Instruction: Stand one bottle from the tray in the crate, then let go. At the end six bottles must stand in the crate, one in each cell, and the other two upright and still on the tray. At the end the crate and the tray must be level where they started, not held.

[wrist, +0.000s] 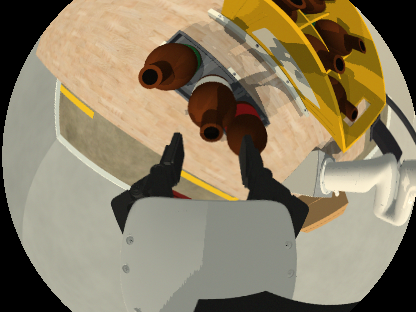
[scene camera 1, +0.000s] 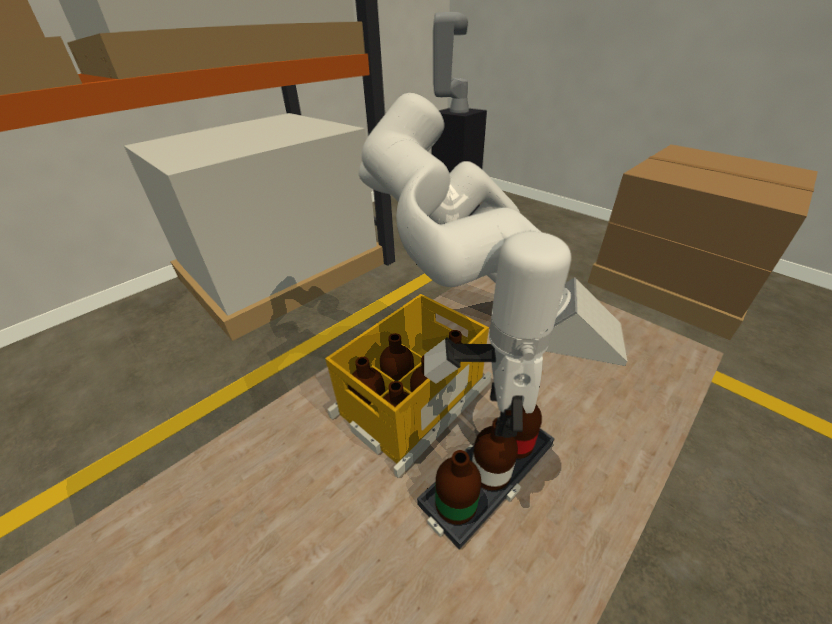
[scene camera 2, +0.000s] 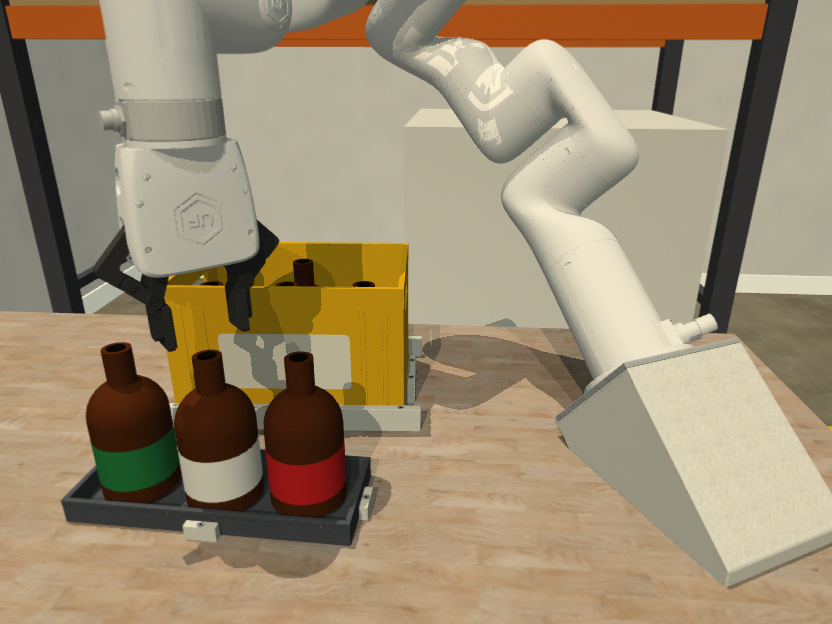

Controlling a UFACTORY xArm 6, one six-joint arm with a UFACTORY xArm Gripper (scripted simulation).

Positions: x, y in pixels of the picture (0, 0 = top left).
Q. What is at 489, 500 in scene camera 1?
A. A dark tray.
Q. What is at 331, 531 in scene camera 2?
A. A dark tray.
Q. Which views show the yellow crate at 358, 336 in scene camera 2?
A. The wrist view, scene camera 1 and scene camera 2: all of them.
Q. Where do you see a dark tray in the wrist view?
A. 208, 66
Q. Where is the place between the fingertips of my gripper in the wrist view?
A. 212, 144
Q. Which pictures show my gripper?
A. The wrist view, scene camera 1 and scene camera 2: all of them.
